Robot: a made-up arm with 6 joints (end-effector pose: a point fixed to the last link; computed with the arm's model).
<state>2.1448 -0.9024 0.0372 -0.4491 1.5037 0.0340</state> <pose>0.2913 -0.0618 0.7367 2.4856 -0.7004 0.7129</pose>
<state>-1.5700 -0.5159 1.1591 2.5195 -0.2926 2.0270</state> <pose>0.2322 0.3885 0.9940 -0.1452 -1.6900 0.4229</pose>
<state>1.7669 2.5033 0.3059 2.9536 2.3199 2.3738</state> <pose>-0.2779 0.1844 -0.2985 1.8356 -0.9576 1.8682</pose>
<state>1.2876 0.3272 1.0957 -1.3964 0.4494 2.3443</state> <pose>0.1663 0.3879 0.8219 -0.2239 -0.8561 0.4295</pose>
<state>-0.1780 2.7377 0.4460 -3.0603 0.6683 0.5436</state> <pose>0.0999 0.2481 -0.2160 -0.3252 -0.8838 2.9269</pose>
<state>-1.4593 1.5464 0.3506 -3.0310 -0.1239 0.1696</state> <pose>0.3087 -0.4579 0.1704 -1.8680 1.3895 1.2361</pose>
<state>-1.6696 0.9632 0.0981 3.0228 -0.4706 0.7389</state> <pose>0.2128 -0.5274 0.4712 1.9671 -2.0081 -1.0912</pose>
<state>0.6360 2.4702 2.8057 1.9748 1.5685 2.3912</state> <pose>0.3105 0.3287 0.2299 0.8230 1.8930 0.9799</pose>
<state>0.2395 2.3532 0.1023 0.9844 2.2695 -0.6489</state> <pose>0.3982 -0.0727 -0.3181 1.2261 0.3916 0.9697</pose>
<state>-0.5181 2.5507 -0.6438 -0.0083 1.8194 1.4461</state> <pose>-0.0380 -0.2467 -0.0187 -0.8455 1.3395 0.5787</pose>
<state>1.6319 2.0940 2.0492 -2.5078 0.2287 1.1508</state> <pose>-0.2194 0.6110 -0.0912 0.9004 1.1132 1.0983</pose>
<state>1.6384 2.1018 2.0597 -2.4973 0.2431 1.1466</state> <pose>-0.2218 0.6078 -0.0954 0.8908 1.1093 1.0936</pose>
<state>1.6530 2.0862 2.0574 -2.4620 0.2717 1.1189</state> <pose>-0.2257 0.6104 -0.0906 0.8852 1.0987 1.0874</pose>
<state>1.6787 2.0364 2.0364 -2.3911 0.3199 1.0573</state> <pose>-0.2314 0.6213 -0.0715 0.8907 1.0757 1.0790</pose>
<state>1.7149 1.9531 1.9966 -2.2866 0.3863 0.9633</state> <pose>-0.2393 0.6391 -0.0359 0.9165 1.0366 1.0684</pose>
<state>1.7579 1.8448 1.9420 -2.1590 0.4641 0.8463</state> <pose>-0.2485 0.6593 0.0152 0.9707 0.9822 1.0576</pose>
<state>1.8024 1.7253 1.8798 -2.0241 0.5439 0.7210</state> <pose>-0.2574 0.6768 0.0769 1.0525 0.9188 1.0497</pose>
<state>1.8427 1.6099 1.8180 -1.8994 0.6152 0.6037</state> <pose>-0.2644 0.6882 0.1408 1.1493 0.8571 1.0468</pose>
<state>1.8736 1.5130 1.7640 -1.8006 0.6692 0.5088</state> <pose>-0.2679 0.6933 0.1967 1.2403 0.8079 1.0482</pose>
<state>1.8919 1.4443 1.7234 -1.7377 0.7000 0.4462</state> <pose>-0.2682 0.6944 0.2371 1.3057 0.7777 1.0525</pose>
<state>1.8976 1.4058 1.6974 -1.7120 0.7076 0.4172</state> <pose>-0.2663 0.6939 0.2593 1.3368 0.7681 1.0575</pose>
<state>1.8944 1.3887 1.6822 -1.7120 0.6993 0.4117</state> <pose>-0.2632 0.6936 0.2684 1.3426 0.7725 1.0624</pose>
